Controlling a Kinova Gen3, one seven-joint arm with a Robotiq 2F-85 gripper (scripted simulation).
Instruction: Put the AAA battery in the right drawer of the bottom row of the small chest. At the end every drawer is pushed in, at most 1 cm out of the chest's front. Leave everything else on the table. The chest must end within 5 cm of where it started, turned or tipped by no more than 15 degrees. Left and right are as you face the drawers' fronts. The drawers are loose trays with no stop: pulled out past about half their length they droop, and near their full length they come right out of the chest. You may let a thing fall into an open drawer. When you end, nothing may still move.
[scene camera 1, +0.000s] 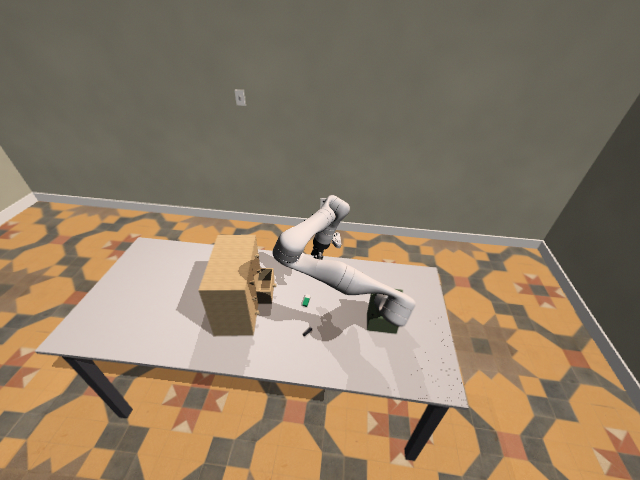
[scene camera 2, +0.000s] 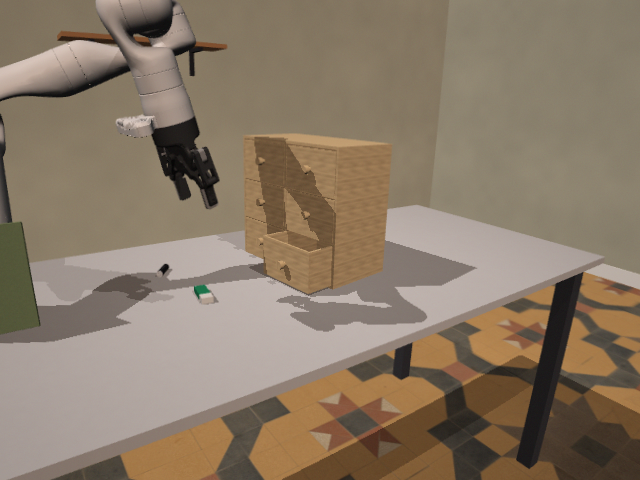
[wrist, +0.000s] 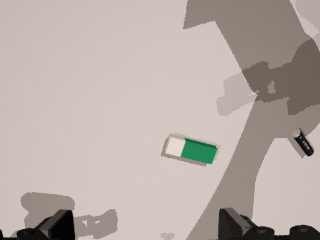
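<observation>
Chest (scene camera 2: 362, 179), also (scene camera 1: 222, 290). In the wrist view, chest out of frame. Drawer (scene camera 2: 306, 264). Another drawer (scene camera 2: 256, 229). My gripper (scene camera 2: 198, 202).
</observation>
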